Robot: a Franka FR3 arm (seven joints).
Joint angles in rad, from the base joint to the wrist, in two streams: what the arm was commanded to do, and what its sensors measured. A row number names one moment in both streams.
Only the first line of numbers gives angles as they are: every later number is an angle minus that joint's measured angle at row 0.
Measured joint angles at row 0: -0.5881 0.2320 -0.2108 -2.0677 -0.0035 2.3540 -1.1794
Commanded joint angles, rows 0 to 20: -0.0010 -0.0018 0.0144 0.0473 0.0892 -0.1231 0.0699; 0.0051 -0.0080 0.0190 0.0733 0.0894 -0.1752 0.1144; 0.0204 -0.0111 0.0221 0.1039 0.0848 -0.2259 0.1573; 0.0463 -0.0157 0.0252 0.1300 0.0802 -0.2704 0.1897; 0.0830 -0.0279 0.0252 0.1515 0.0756 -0.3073 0.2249; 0.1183 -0.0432 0.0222 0.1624 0.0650 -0.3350 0.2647; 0.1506 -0.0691 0.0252 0.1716 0.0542 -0.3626 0.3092; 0.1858 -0.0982 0.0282 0.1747 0.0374 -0.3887 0.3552; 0.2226 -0.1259 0.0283 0.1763 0.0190 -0.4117 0.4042; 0.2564 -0.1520 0.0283 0.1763 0.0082 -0.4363 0.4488; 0.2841 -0.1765 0.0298 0.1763 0.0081 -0.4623 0.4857; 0.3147 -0.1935 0.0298 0.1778 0.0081 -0.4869 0.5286; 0.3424 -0.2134 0.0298 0.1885 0.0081 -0.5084 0.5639; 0.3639 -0.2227 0.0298 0.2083 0.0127 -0.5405 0.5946; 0.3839 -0.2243 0.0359 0.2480 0.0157 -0.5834 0.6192; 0.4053 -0.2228 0.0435 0.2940 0.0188 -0.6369 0.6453; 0.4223 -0.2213 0.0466 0.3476 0.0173 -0.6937 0.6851; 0.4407 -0.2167 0.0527 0.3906 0.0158 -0.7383 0.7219; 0.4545 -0.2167 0.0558 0.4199 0.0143 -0.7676 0.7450; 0.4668 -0.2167 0.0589 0.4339 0.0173 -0.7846 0.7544; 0.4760 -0.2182 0.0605 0.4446 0.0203 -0.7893 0.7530
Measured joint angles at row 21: 0.4438 -0.2339 0.0589 0.3710 0.0258 -0.7231 0.7142
